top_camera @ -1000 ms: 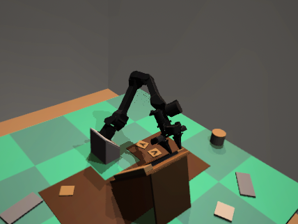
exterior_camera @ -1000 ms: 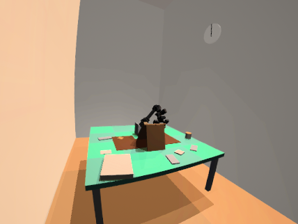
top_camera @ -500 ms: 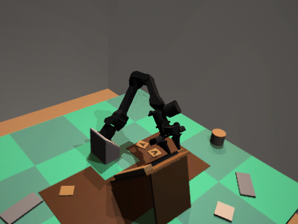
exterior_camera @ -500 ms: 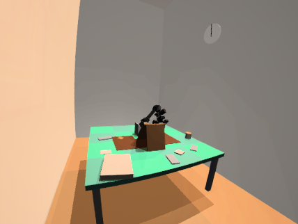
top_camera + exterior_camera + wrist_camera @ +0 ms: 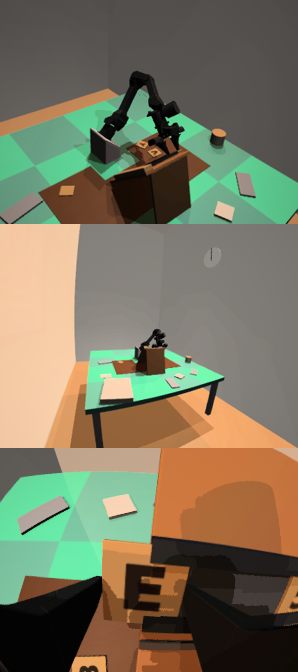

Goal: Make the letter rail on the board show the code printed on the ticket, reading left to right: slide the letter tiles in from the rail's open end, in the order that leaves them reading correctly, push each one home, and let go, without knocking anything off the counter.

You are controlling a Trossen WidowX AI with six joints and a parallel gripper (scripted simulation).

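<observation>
Now: gripper tip 8 cm past the white ticket, 11 cm to the left of it and 7 cm above it. Also, from my gripper tip: large beige slab (28 cm ahead, 58 cm to the right, 16 cm below); then mat (18 cm behind, 11 cm to the right, 18 cm below).
</observation>
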